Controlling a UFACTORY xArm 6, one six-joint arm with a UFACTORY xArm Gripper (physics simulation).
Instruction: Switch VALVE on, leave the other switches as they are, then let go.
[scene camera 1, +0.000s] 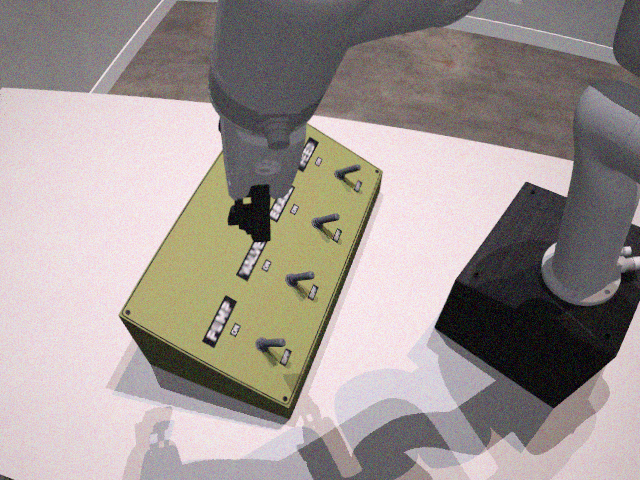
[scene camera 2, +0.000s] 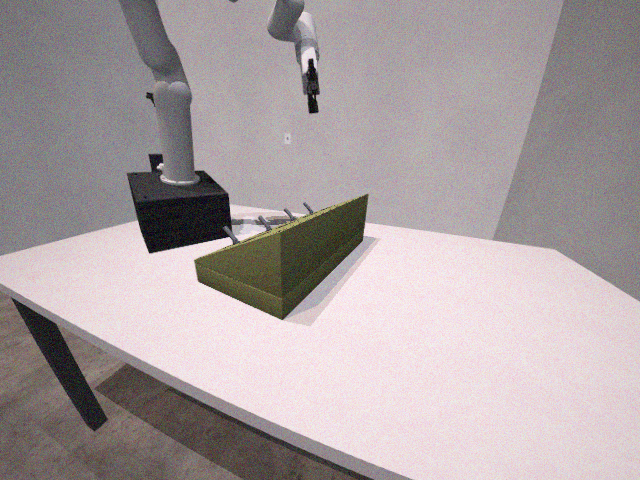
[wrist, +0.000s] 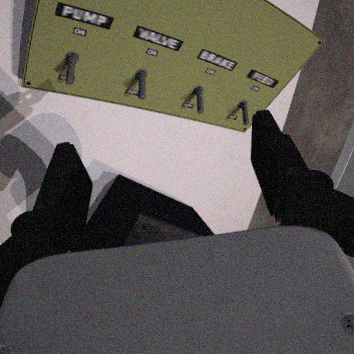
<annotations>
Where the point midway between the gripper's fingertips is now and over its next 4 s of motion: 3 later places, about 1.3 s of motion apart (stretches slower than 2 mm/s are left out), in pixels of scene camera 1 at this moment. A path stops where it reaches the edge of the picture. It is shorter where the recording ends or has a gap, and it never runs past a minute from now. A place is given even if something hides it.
My gripper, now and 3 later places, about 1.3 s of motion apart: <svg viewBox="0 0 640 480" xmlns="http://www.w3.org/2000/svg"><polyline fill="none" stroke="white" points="239,173 289,268 306,294 312,286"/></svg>
</annotations>
